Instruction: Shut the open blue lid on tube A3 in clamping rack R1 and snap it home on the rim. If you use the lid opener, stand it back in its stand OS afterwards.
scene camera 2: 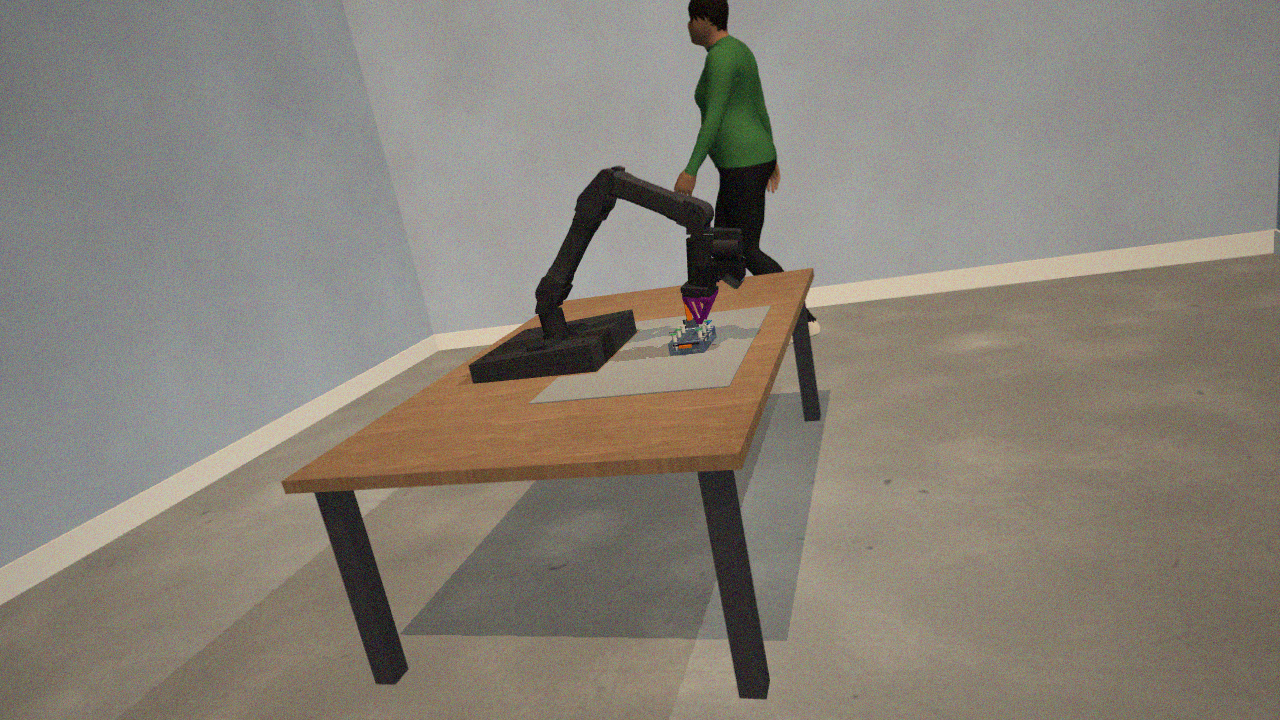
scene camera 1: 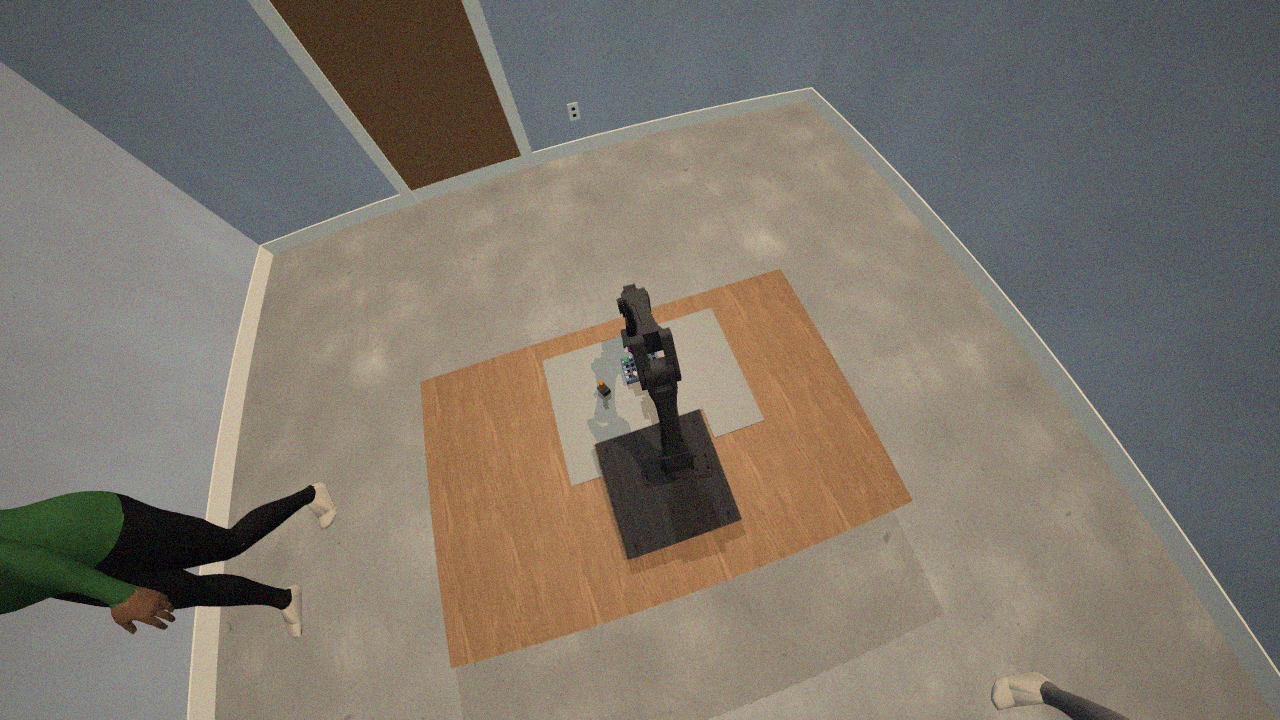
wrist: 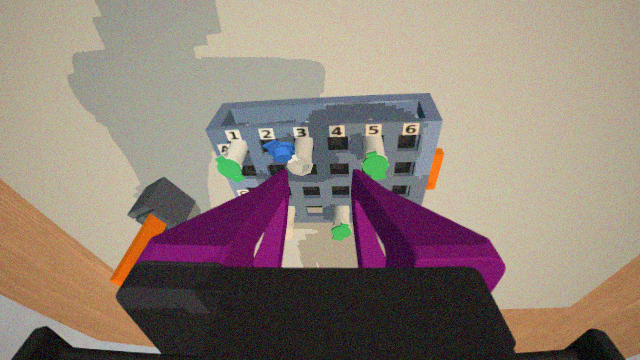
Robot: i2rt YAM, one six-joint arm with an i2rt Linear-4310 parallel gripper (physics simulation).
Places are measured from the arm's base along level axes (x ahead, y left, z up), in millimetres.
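Pixels of known places: gripper, between the fingertips: (scene camera 2: 701,321) (wrist: 320,180); arm's base, origin of its link: (scene camera 2: 557,338) (scene camera 1: 676,466).
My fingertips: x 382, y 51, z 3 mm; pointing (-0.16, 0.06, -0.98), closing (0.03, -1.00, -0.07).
Note:
For each thing: its top centre in the pictures, then the offset to it from my fingertips. "spot": a spot on its surface instead. Level surfaces: height alone.
- blue-grey clamping rack R1, centre of its top: (wrist: 328,210) (scene camera 2: 691,324) (scene camera 1: 641,360) 3 mm down, 26 mm back, 5 mm right
- White tube A3, a spot on its surface: (wrist: 303,150) spot: 20 mm down, 2 mm ahead, 10 mm left
- lid opener, centre of its top: (wrist: 119,283) 25 mm up, 91 mm back, 137 mm left
- A1, centre of its top: (wrist: 229,170) 12 mm down, 9 mm back, 49 mm left
- column 5, centre of its top: (wrist: 375,167) 12 mm down, 1 mm ahead, 27 mm right
- far row, centre of its top: (wrist: 340,233) 12 mm down, 59 mm back, 15 mm right
- orange piece, a spot on its surface: (wrist: 435,169) spot: 36 mm down, 20 mm back, 70 mm right
- grey mat, height of its surface: 60 mm down
- wooden table, height of its surface: 63 mm down
In the wrist view the blue-grey clamping rack R1 (wrist: 434,135) (scene camera 2: 687,347) stands on the mat. White tube A3 (wrist: 303,150) stands under label 3 in the front row. Its blue lid (wrist: 281,150) is open and hangs out to the left, towards column 2. My gripper (wrist: 320,180) has purple fingers that stand apart with nothing between them, above the rack and just to the right of tube A3's rim. The lid opener (wrist: 137,250) has an orange handle and stands in the dark stand OS (wrist: 167,202), left of the rack; part of it is behind my left finger.
Green-lidded tubes stand at A1 (wrist: 230,167), in column 5 (wrist: 375,165) and in the far row (wrist: 341,231). An orange piece (wrist: 435,169) sits on the rack's right side. A grey mat (scene camera 1: 572,447) lies on the wooden table (scene camera 1: 501,537). A person in green (scene camera 2: 738,107) is near the table.

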